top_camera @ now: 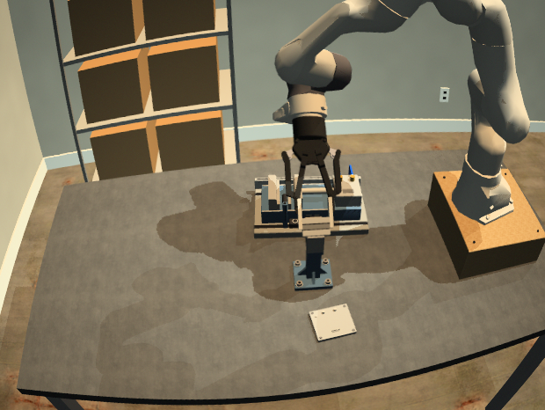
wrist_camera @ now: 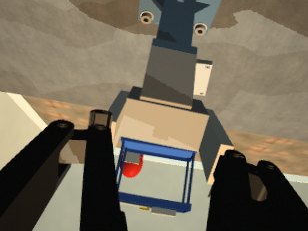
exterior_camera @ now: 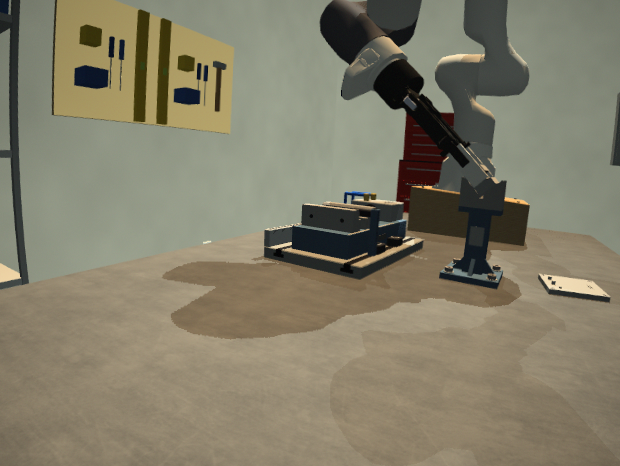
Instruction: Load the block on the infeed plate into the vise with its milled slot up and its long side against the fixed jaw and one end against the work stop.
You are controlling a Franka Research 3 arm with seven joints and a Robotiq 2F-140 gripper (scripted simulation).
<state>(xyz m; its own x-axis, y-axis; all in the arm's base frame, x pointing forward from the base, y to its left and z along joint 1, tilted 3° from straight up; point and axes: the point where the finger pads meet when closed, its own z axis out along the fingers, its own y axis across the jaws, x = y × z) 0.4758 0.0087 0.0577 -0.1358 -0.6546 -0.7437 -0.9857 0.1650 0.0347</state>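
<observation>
Right now the part is 2 cm to the left of my hand and 1 cm below it. The rest, counted from my hand: moving jaw (21 cm to the right, 10 cm below, 1 cm behind); then work stop rod (17 cm to the right, 9 cm below, 3 cm ahead); then cylinder rod (20 cm to the right, 10 cm below, 6 cm behind).
</observation>
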